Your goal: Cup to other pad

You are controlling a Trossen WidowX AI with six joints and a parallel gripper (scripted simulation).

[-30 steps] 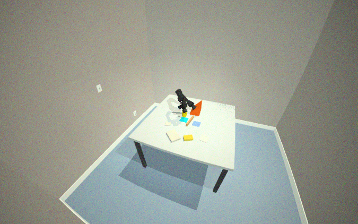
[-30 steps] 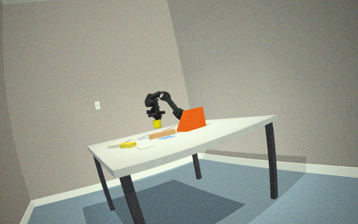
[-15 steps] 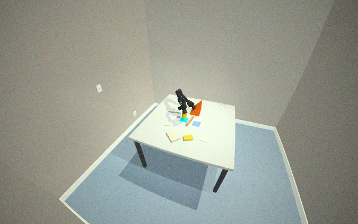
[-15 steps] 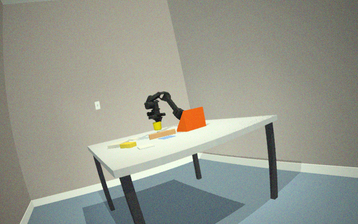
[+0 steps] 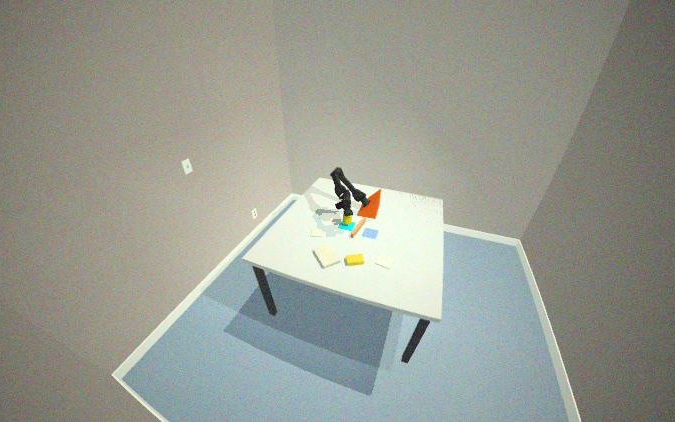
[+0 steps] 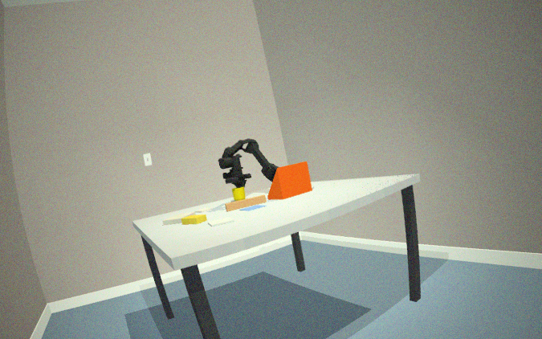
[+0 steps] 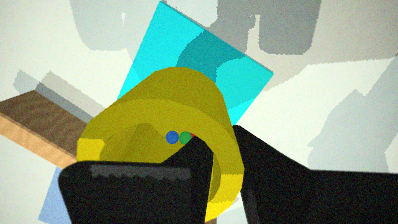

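The cyan pad is 8 cm below my gripper tip, 3 cm ahead of it and 1 cm to the left of it. From my gripper tip the other things lie so: yellow cup 2 cm ahead, 1 cm to the left; light blue pad 21 cm to the left, 8 cm below, 7 cm ahead; wooden bar 11 cm to the left, 6 cm below, 5 cm ahead.
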